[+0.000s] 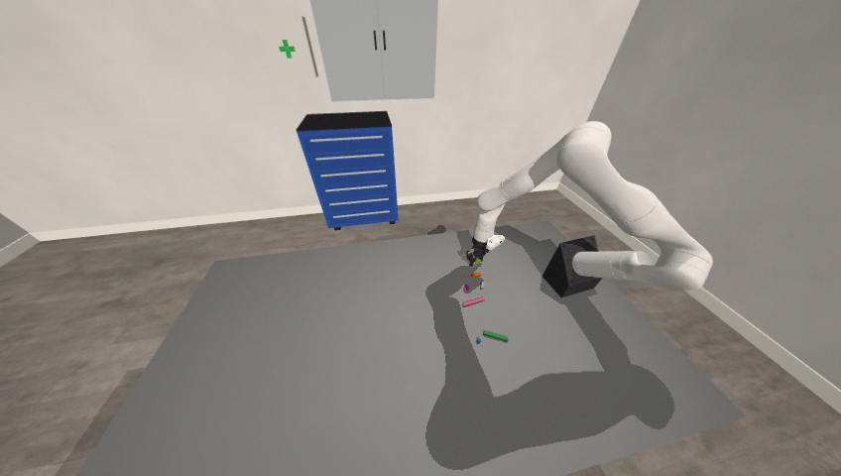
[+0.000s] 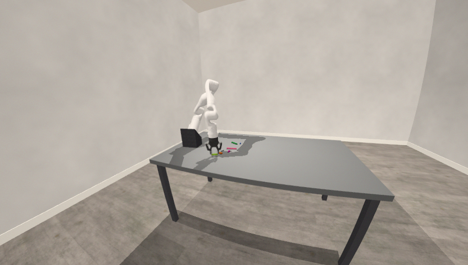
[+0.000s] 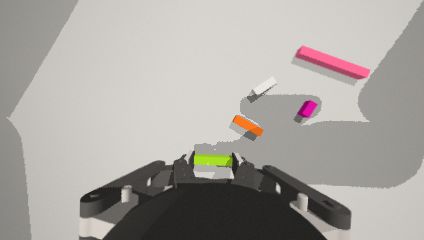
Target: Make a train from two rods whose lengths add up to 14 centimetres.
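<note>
Now: the lime rod 10 mm below my hand. Also, from my hand: orange rod: 60 mm to the left, 30 mm ahead, 20 mm below; grey rod: 110 mm to the left, 30 mm ahead, 20 mm below; magenta rod: 110 mm to the left, 90 mm ahead, 20 mm below.
</note>
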